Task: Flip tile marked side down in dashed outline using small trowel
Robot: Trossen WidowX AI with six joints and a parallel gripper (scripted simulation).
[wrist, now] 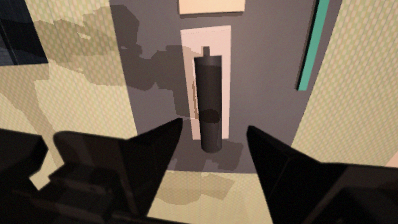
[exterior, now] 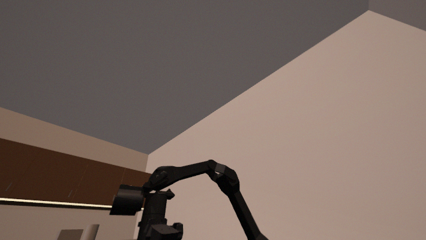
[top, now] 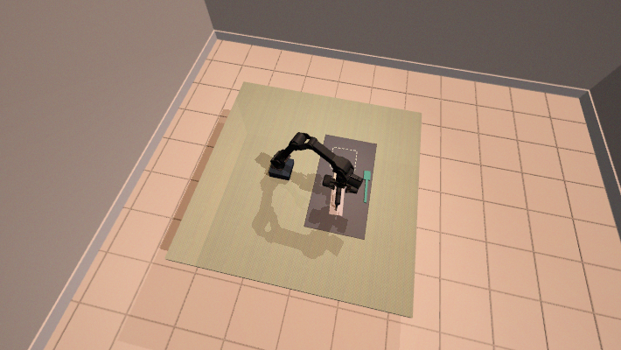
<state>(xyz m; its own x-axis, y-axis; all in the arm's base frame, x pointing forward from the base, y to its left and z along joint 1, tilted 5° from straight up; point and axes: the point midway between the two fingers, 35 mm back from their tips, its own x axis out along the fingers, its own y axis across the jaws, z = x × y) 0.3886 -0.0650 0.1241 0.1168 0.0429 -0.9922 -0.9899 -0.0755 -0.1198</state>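
Right now my gripper tip is 12 cm to the right of the dark mat and 14 cm above it. From my gripper tip the other things lie so: tile: 3 cm behind, 16 cm to the left, 11 cm below; then teal flat tool: 13 cm ahead, 16 cm to the left, 12 cm below.
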